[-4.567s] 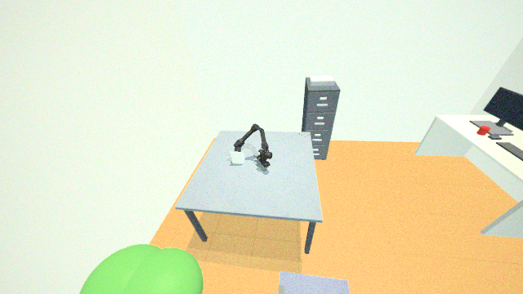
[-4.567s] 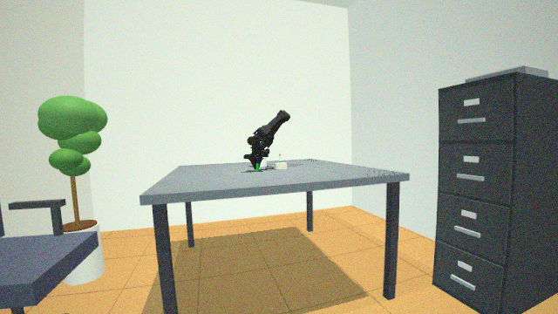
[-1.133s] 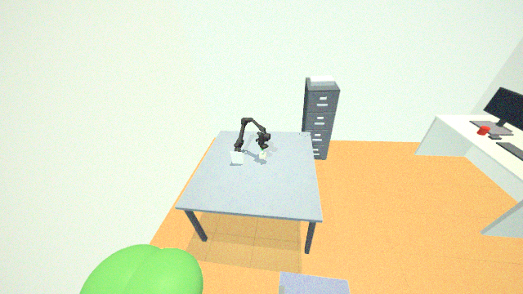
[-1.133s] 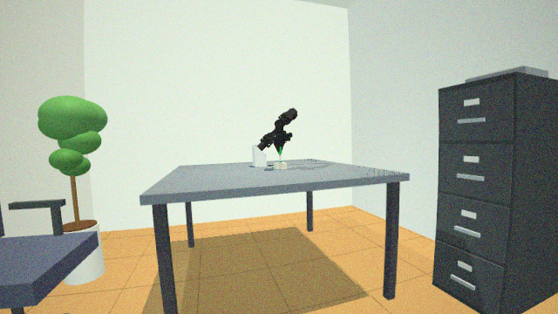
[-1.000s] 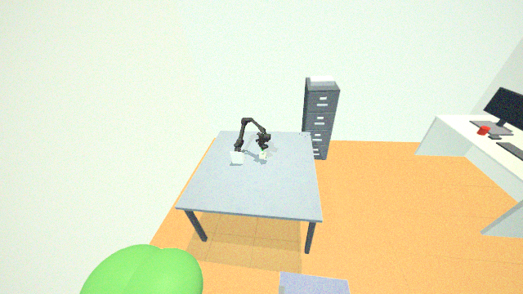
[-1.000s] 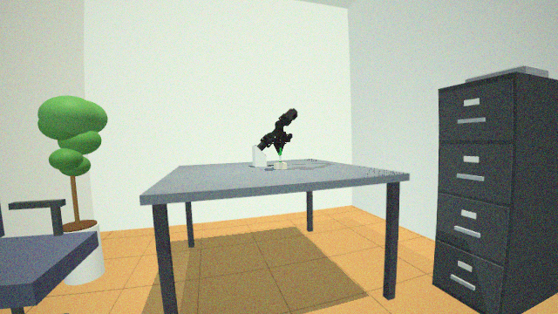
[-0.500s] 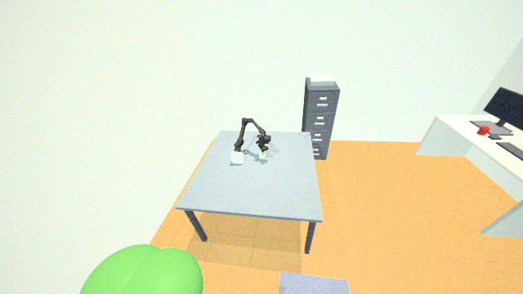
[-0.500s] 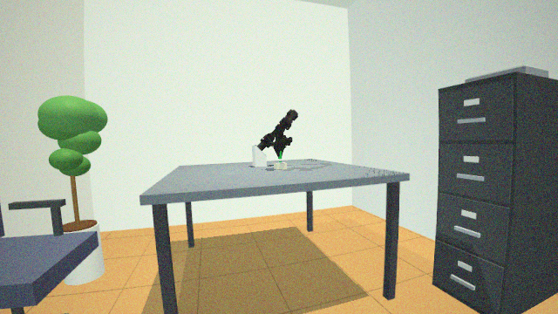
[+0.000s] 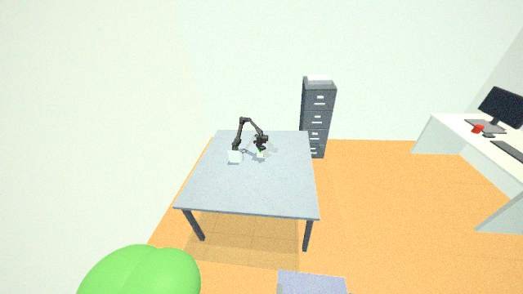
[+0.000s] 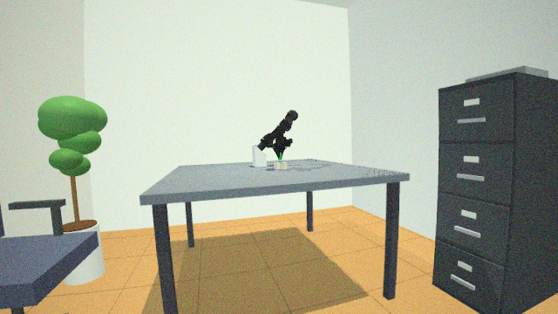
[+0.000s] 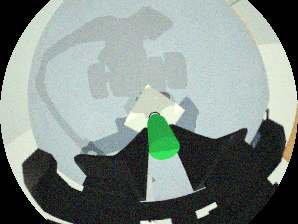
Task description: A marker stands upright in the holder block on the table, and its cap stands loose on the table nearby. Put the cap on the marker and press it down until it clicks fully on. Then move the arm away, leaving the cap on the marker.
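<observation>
Right now the green cap is 1 cm above my gripper tip. The rest, counted from my gripper tip: holder block 6 cm below.
</observation>
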